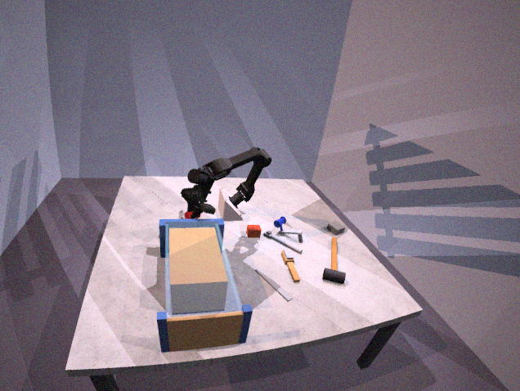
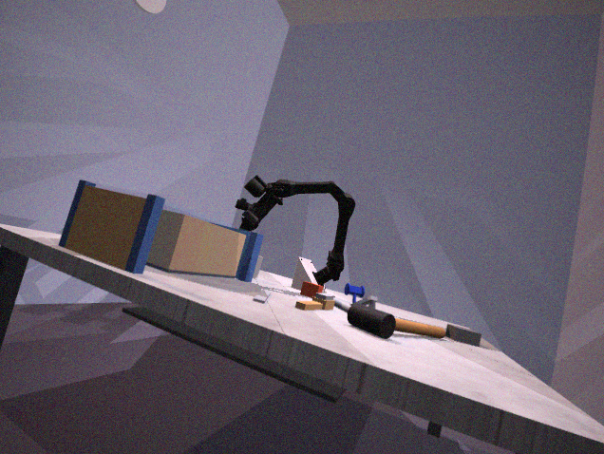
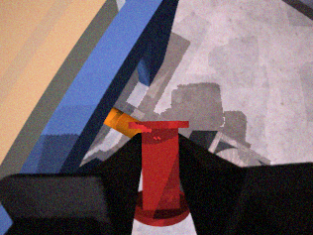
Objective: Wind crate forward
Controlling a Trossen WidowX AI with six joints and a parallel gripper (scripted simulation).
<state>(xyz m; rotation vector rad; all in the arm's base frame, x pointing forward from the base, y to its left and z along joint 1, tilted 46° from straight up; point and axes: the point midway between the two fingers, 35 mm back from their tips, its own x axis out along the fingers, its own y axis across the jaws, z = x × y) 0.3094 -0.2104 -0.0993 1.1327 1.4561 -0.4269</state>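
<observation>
Now: the winch handle 5 cm behind my gripper tip, 3 cm below it and 1 cm to the left of it. Round my gripper tip: red winch handle grip (1 cm to the left, 1 cm behind); pale winch body (12 cm behind, 10 cm below, 1 cm to the right); clear-panelled cubby (30 cm ahead, 3 cm to the left, 2 cm below).
</observation>
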